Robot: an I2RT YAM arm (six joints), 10 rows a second.
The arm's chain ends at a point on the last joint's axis. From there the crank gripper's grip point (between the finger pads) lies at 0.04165 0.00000 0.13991 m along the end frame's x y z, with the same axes.
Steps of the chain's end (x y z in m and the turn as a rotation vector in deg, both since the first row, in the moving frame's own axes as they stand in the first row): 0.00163, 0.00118, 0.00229, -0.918, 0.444, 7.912; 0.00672, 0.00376, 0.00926, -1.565, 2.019, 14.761; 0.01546, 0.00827, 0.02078, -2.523, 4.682, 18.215; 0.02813, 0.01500, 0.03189, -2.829, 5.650, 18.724; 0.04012, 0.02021, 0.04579, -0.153, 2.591, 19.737
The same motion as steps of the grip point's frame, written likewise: 0.00216, 0.00922, 0.00190, -0.918, 0.444, 7.912; 0.00970, 0.01876, 0.00753, -1.565, 2.019, 14.761; 0.02349, 0.02905, 0.01655, -2.523, 4.682, 18.215; 0.03813, 0.03725, 0.02669, -2.829, 5.650, 18.724; 0.04377, 0.03571, 0.04378, -0.153, 2.591, 19.737
